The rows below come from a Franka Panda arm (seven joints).
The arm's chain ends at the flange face. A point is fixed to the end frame.
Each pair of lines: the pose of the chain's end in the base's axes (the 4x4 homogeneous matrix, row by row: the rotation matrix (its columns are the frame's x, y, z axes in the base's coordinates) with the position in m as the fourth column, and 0 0 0 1 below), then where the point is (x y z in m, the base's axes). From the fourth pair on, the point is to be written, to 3 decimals.
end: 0.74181, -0.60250, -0.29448, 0.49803; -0.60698, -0.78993, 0.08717, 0.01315; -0.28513, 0.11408, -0.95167, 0.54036; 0, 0, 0, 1
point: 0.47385 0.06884 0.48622
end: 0.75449, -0.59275, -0.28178, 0.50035; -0.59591, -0.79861, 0.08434, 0.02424; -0.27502, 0.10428, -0.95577, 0.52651; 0, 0, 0, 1
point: 0.47617 0.07966 0.47209
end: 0.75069, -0.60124, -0.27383, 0.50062; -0.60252, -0.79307, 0.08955, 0.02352; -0.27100, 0.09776, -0.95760, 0.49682; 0, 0, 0, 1
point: 0.47739 0.07931 0.44237
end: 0.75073, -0.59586, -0.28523, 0.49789; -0.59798, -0.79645, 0.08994, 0.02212; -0.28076, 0.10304, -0.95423, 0.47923; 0, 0, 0, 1
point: 0.474 0.078 0.425
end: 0.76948, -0.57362, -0.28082, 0.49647; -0.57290, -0.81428, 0.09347, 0.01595; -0.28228, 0.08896, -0.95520, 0.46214; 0, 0, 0, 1
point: 0.471 0.072 0.409
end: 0.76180, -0.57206, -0.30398, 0.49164; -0.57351, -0.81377, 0.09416, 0.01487; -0.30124, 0.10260, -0.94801, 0.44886; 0, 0, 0, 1
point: 0.465 0.071 0.396
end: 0.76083, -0.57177, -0.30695, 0.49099; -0.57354, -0.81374, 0.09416, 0.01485; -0.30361, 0.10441, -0.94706, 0.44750; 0, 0, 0, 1
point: 0.464 0.071 0.395
